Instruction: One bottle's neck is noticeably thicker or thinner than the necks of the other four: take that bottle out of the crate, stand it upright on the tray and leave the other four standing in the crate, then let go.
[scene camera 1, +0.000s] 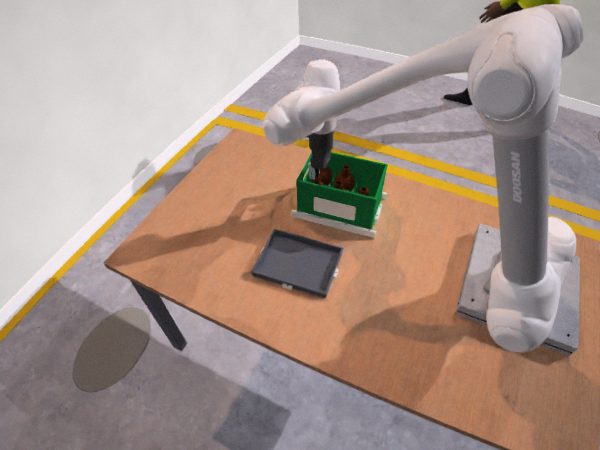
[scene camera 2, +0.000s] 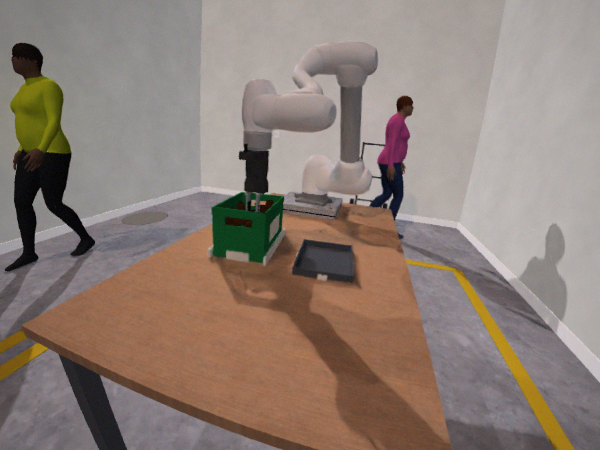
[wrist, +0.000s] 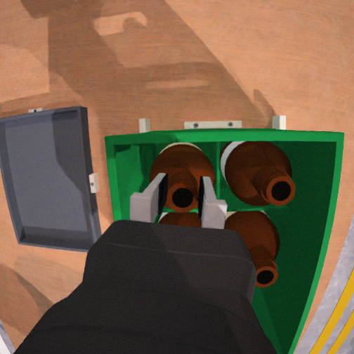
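Where they show: gripper, between the fingertips: (scene camera 1: 314, 175); arm's base, origin of its link: (scene camera 2: 313, 201).
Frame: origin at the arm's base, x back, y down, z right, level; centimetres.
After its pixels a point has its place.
Observation:
The green crate (scene camera 1: 366, 211) @(x -52.9, y -5.8, z -6.0 cm) (scene camera 2: 235, 241) @(x -79.5, y -1.3, z -3.0 cm) (wrist: 225, 135) holds the brown bottles. My gripper (scene camera 1: 314, 176) @(x -74.0, y -11.1, z -6.1 cm) (scene camera 2: 253, 202) @(x -74.0, y -11.1, z -6.1 cm) (wrist: 183, 187) reaches down inside the crate and is shut on the neck of the upper-left bottle (wrist: 175, 161) of the wrist view, which stands in its compartment. Beside it are the upper-right bottle (wrist: 250, 167), the lower-right bottle (wrist: 252, 237) and a partly hidden bottle (wrist: 179, 219). Another bottle (scene camera 1: 363, 190) @(x -56.5, y -11.0, z -2.8 cm) shows at the crate's right in scene camera 1. Neck widths are hard to compare. The dark grey tray (scene camera 1: 295, 260) @(x -65.1, y 4.6, z -29.8 cm) (scene camera 2: 325, 260) @(x -63.7, y 4.7, z -30.3 cm) (wrist: 40, 175) holds no bottle.
The crate walls rise around the bottles, close to my fingers. White locating strips (scene camera 1: 332, 223) @(x -63.2, y 3.1, z -10.2 cm) (wrist: 212, 124) sit at the crate's foot on the wooden table (scene camera 1: 200, 280) @(x -85.9, y 5.2, z -54.1 cm) (scene camera 2: 200, 325) @(x -111.1, y 5.2, z -17.1 cm). Two people (scene camera 2: 42, 130) (scene camera 2: 395, 140) are on the floor beyond the table.

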